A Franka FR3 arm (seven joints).
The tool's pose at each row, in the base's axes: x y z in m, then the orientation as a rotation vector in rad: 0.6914, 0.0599, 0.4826, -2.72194, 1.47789, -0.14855; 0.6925, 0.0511, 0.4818, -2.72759, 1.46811, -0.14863; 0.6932, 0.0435, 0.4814, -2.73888, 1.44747, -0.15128; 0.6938, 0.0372, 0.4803, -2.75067, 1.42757, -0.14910; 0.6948, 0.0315, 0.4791, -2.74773, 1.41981, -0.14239; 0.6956, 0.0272, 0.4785, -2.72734, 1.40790, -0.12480
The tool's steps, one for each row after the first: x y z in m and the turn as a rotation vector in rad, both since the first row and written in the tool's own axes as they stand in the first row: 0.0079, 0.0039, 0.0010, -0.00003, -0.00011, -0.00729; 0.0146, 0.0075, 0.0015, 0.00095, 0.00095, -0.02249; 0.0202, 0.0106, 0.0028, -0.00022, -0.00039, -0.03738; 0.0254, 0.0129, 0.0041, 0.00362, -0.00726, -0.04055; 0.0294, 0.0147, 0.0048, 0.01987, -0.02830, -0.03996
